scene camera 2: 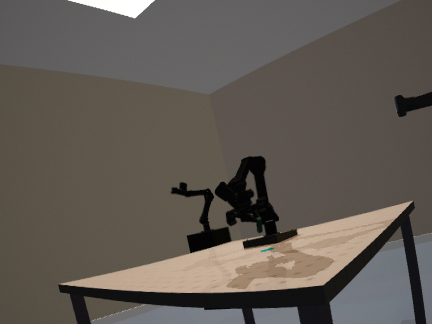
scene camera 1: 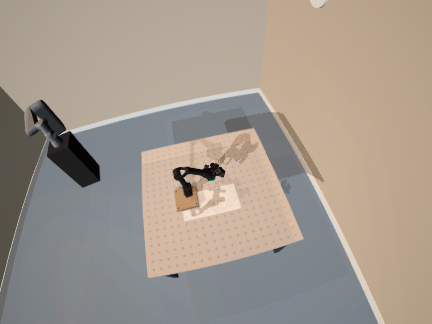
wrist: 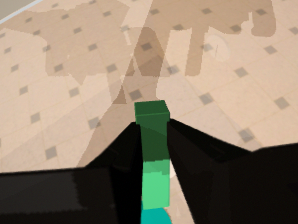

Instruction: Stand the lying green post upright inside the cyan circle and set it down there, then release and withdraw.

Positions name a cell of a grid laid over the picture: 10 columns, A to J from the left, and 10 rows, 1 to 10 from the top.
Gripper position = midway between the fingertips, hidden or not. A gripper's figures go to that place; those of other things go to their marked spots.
Labels:
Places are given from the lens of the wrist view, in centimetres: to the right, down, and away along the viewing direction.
gripper (wrist: F6): 0, 1, 11
green post (wrist: F6): 0, 0, 10

